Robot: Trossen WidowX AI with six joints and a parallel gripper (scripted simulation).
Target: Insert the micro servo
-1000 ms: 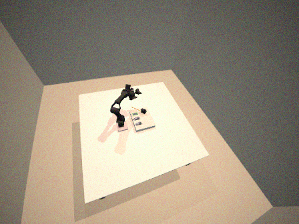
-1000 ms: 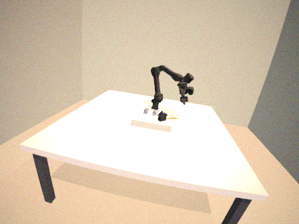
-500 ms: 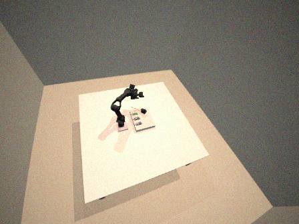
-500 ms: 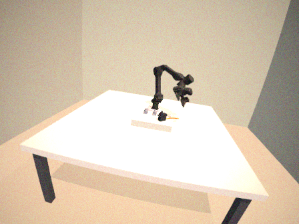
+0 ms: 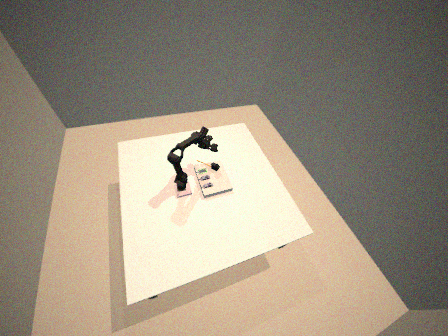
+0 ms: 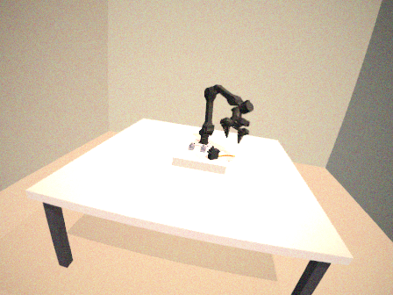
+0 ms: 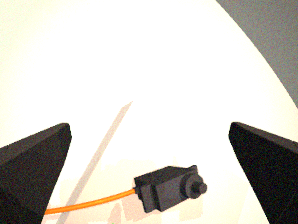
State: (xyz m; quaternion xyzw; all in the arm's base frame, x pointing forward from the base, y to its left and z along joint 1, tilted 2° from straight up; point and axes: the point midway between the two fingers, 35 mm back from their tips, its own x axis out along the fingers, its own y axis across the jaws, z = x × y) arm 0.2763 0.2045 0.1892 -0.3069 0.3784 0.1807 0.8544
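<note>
My gripper tip is 16 cm to the left of the pale deck, 16 cm above it and 1 cm short of it.
</note>
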